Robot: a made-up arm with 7 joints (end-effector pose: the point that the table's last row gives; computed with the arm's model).
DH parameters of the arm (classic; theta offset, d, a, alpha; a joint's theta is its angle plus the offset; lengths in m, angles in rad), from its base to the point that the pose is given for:
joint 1: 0 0.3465 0 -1.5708
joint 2: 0 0 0 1.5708
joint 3: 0 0.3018 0.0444 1.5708
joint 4: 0 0 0.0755 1.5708
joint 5: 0 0.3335 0 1.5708
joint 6: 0 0 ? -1.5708
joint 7: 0 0.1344 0 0
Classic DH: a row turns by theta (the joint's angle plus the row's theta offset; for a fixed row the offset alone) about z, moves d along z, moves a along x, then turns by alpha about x.
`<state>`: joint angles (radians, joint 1 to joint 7).
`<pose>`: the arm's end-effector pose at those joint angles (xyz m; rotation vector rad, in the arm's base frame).
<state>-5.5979 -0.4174 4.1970 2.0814 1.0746 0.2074 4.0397</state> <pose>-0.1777 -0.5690 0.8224 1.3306 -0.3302 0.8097</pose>
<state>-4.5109 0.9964 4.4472 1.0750 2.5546 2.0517 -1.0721</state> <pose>0.4162 0.3390 0.5466 -1.2994 -0.8491 -0.7222</pose>
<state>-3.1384 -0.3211 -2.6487 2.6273 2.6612 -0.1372 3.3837</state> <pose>0.4868 0.0916 0.9002 -1.3092 -0.1886 -2.5688</pose>
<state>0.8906 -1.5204 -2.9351 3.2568 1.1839 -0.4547 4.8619</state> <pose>-0.5610 -0.4281 0.4843 0.2334 -1.3369 0.3955</pose>
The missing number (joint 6, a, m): 0.1053
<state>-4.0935 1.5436 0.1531 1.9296 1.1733 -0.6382 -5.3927</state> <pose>-0.2548 0.5244 -0.0072 -2.3942 0.0462 -0.0624</pose>
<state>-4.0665 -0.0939 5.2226 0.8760 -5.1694 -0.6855 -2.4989</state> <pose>0.3182 0.3148 0.5317 1.0147 1.8776 1.3690</pose>
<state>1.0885 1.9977 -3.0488 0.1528 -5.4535 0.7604 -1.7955</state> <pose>-0.0176 -0.0964 0.5899 1.5871 -0.2849 0.2933</pose>
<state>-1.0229 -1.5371 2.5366 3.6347 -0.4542 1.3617 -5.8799</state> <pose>-0.4146 0.5859 0.5257 -1.3516 -1.8274 -1.6060</pose>
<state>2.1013 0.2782 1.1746 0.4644 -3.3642 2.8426 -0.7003</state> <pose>-0.3565 -0.0356 0.4970 0.0027 0.2822 2.7519</pose>
